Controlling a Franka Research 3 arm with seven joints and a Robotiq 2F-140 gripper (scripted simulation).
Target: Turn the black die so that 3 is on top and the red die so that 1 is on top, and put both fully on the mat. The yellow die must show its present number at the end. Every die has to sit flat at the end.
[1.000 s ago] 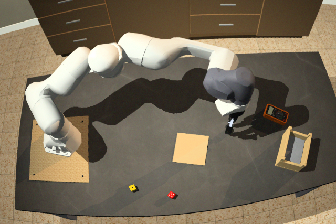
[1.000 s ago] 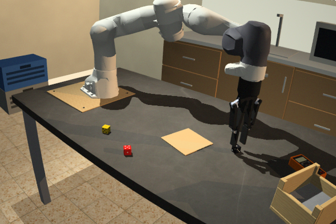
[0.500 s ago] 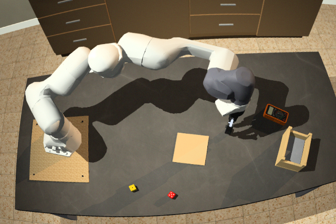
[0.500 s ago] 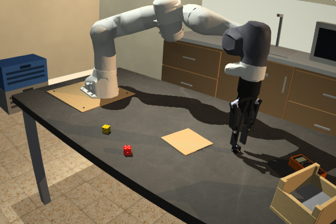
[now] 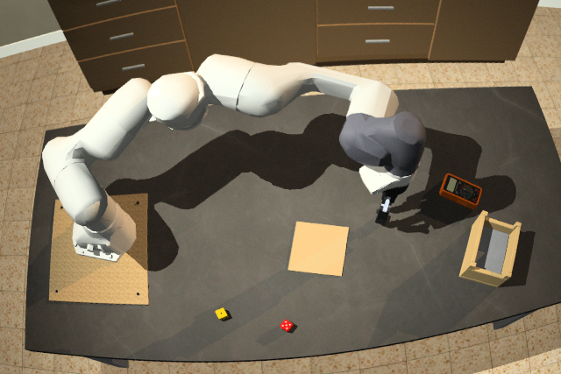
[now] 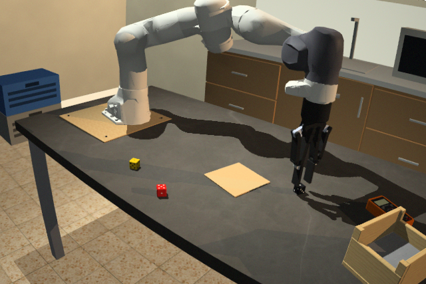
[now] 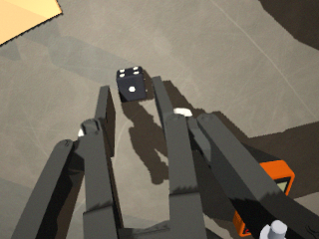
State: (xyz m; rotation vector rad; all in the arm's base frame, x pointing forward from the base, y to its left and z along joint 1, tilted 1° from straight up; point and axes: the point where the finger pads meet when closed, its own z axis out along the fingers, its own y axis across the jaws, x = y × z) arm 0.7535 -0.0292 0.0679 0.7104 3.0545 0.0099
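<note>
Now: hand 5 cm above the black die. Round my hand: wooden box 30 cm ahead, 17 cm to the right, 2 cm below; then tan mat 18 cm behind, 6 cm to the right, 6 cm below; then orange multimeter 26 cm ahead, 5 cm below, 4 cm to the left.
</note>
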